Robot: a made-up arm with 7 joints.
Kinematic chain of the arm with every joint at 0, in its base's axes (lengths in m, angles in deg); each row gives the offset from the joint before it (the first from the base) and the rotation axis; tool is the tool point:
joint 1: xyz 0 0 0.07 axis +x
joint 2: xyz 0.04 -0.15 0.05 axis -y
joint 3: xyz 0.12 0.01 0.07 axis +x
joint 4: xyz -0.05 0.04 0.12 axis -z
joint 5: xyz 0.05 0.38 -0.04 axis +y
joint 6: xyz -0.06 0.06 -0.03 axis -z
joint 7: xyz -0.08 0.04 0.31 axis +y
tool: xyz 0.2 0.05 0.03
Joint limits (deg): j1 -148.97..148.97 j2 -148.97..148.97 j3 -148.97..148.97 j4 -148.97..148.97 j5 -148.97..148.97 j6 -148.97..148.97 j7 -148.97..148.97
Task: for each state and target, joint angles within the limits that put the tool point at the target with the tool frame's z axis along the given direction. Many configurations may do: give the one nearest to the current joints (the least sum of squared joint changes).
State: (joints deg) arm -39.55 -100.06 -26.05 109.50 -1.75 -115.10 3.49
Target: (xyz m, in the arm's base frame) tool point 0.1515 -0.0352 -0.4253 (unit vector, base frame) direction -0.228 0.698 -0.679
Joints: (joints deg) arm -12.73 -78.97 -61.35 104.80 -31.82 -143.04 26.32
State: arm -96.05 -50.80 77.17 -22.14 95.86 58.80 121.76
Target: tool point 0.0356 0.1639 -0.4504 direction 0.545 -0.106 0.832
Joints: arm -142.47 -16.36 42.21 -40.16 88.42 83.04 83.35
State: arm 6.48 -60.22 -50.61 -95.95 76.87 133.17 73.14
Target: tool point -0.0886 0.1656 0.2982 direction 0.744 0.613 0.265
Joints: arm 12.57 -41.06 -42.24 -69.22 65.64 148.97 53.52
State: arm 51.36 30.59 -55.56 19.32 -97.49 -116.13 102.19
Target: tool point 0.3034 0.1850 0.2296 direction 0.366 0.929 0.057
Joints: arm 44.16 34.81 -25.51 20.65 -94.11 -109.48 66.56
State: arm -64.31 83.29 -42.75 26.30 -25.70 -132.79 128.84
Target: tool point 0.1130 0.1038 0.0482 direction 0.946 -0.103 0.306
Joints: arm -29.10 76.25 -55.53 4.01 -48.29 -112.41 138.79
